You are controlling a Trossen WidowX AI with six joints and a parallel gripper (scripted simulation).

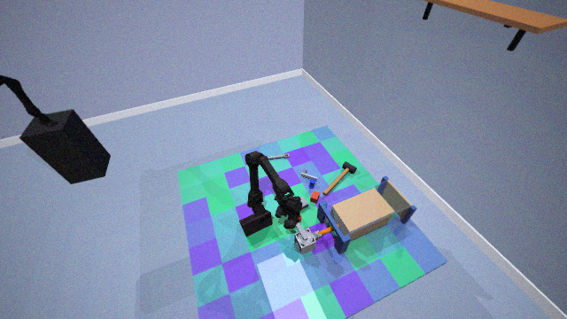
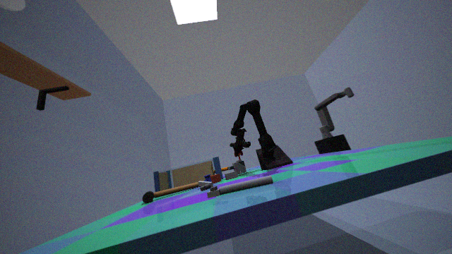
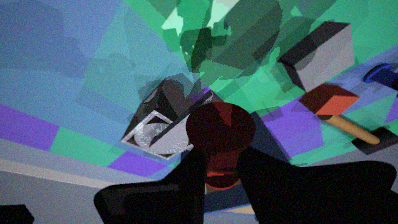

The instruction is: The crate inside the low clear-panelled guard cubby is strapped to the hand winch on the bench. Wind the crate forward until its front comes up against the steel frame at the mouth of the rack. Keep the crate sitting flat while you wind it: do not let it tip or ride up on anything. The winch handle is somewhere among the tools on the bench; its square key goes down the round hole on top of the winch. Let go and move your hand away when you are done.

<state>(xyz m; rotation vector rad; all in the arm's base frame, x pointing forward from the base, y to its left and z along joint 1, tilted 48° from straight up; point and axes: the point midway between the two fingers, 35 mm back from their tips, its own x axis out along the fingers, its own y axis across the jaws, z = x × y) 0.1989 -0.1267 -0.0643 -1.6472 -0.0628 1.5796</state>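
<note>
Now: gripper tip 30 mm to the left of the red-knobbed crank handle, 30 mm above it and 10 mm past it. The rest, counted from my gripper tip: blue steel frame 160 mm ahead, 70 mm to the right, 30 mm below; dark red knob 10 mm to the left, 10 mm behind; grey hand winch 100 mm to the right, 100 mm below, 10 mm behind.
</note>
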